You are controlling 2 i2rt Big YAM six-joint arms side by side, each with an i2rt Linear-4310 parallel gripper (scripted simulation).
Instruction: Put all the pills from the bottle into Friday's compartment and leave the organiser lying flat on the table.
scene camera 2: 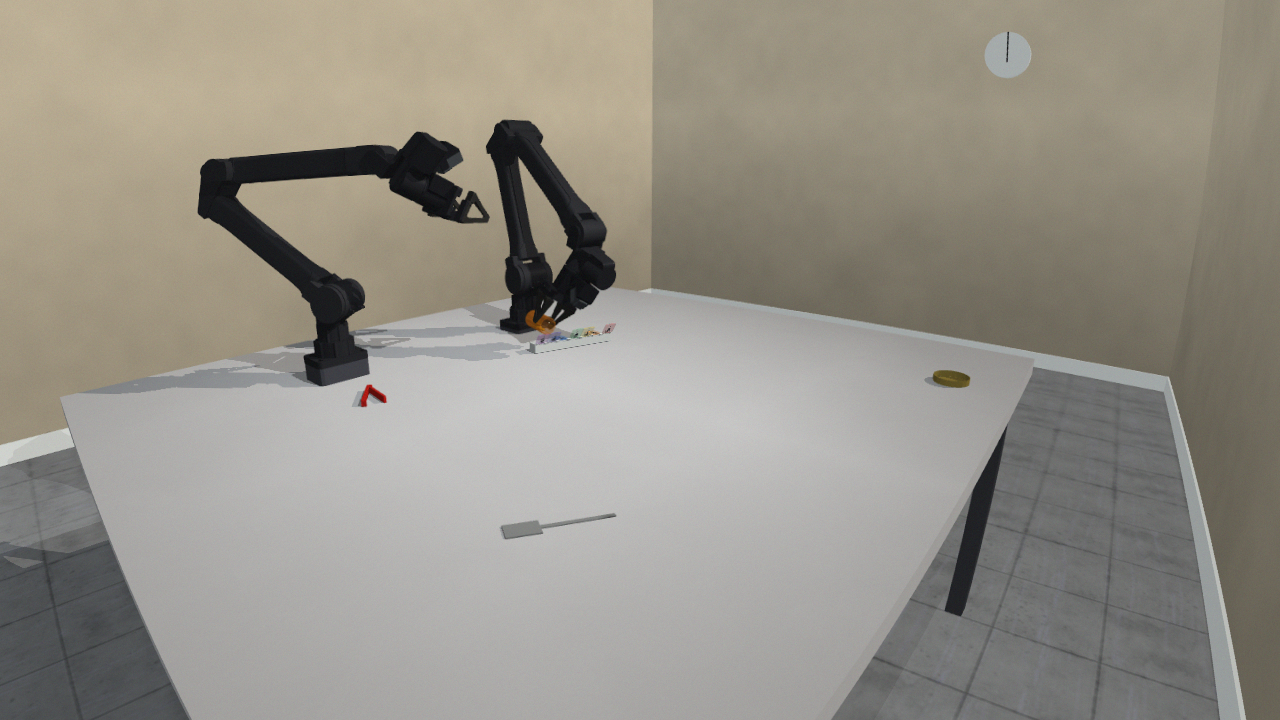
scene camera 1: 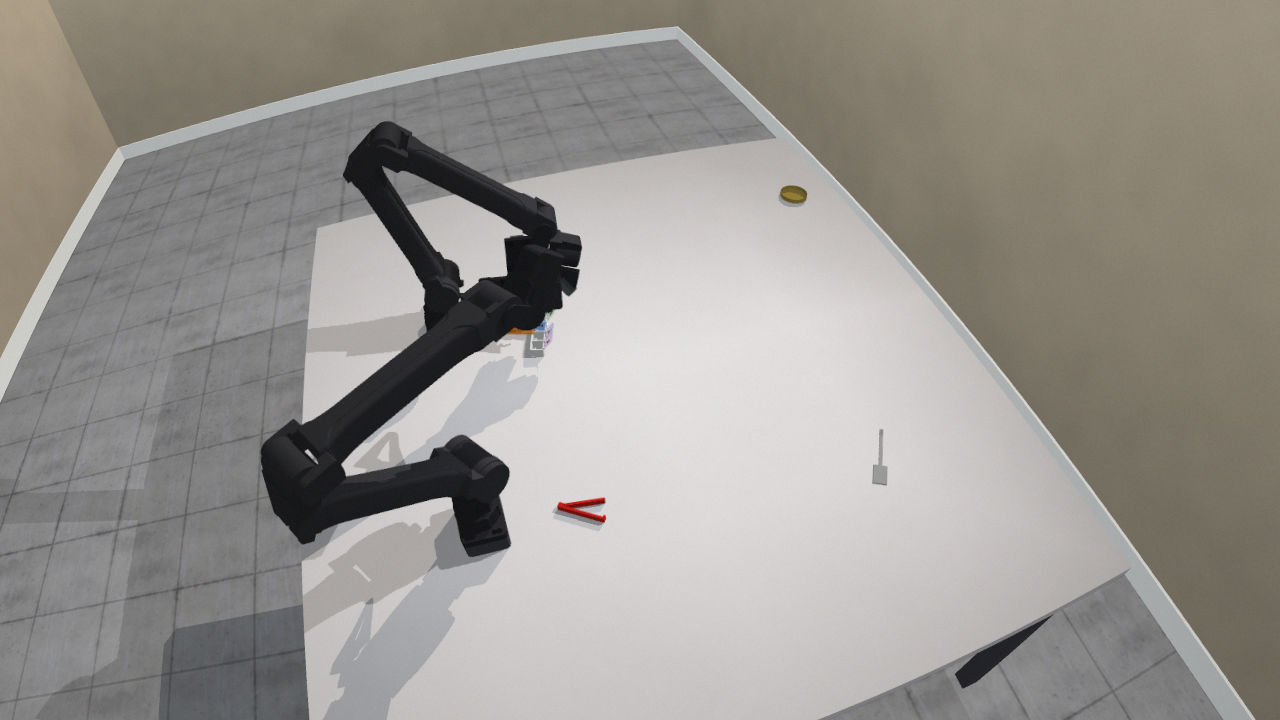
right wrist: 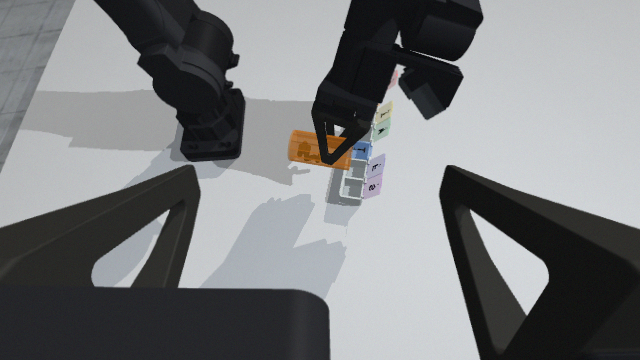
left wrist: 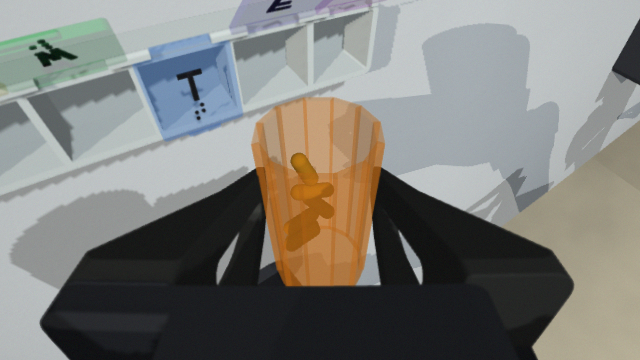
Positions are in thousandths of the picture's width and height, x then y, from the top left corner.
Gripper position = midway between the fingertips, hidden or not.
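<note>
Scene camera 2 shows my left gripper (scene camera 2: 423,452), my right gripper (scene camera 2: 371,302) and a grey spatula (scene camera 2: 414,734). In the left wrist view, my left gripper (left wrist: 499,501) and an orange see-through bottle (left wrist: 499,621) are visible; the spatula is out of frame in the left wrist view. The right wrist view contains the bottle (right wrist: 474,410), my left gripper (right wrist: 515,432) and my right gripper (right wrist: 501,499); the spatula is out of frame in the right wrist view.
</note>
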